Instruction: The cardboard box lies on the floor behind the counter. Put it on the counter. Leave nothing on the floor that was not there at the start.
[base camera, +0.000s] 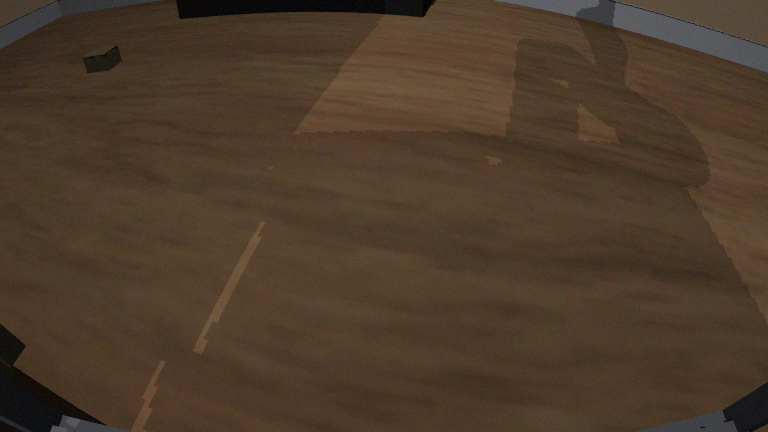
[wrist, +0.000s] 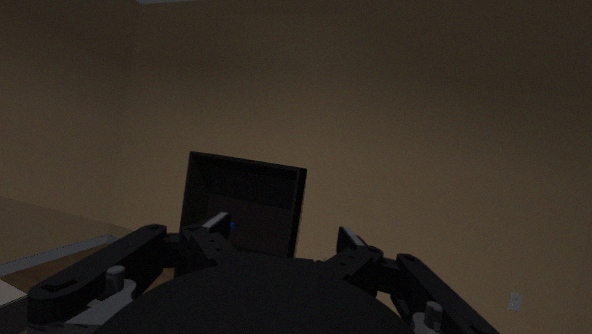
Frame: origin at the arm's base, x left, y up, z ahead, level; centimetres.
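Where they show: gripper, fingertip midpoint: (wrist: 284, 232).
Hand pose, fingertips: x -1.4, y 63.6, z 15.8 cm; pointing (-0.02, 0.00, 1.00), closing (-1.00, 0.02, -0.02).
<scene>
Each offset is from my fingertips to the centre of the thing. "pt": to the spot under its first point. Level surfaces: height alone.
A small brownish box @(dx +79.4, dy -100.7, dz +88.7 cm) (base camera: 102, 60) with an uneven top edge, which looks like the cardboard box, lies on the wooden floor at the far left of the base camera view. It is apart from my gripper and does not show clearly in the wrist view. My gripper (wrist: 284, 232) is open with nothing between its fingers, raised and facing a wall. A pale flat surface @(dy -12.2 cm) (wrist: 11, 293), probably a corner of the counter, shows at the lower left of the wrist view.
A black open-fronted shelf unit (base camera: 300, 7) (wrist: 302, 200) stands ahead by the wall, with a small blue thing @(dx +37.6, dy -49.4, dz +130.0 cm) (wrist: 233, 225) inside. A dark block-like part @(pt dx +26.1, dy -86.8, dz +1.5 cm) (base camera: 9, 346) shows at the near left. A white baseboard (base camera: 692, 32) runs along the right wall. Robot shadows cover the floor.
</scene>
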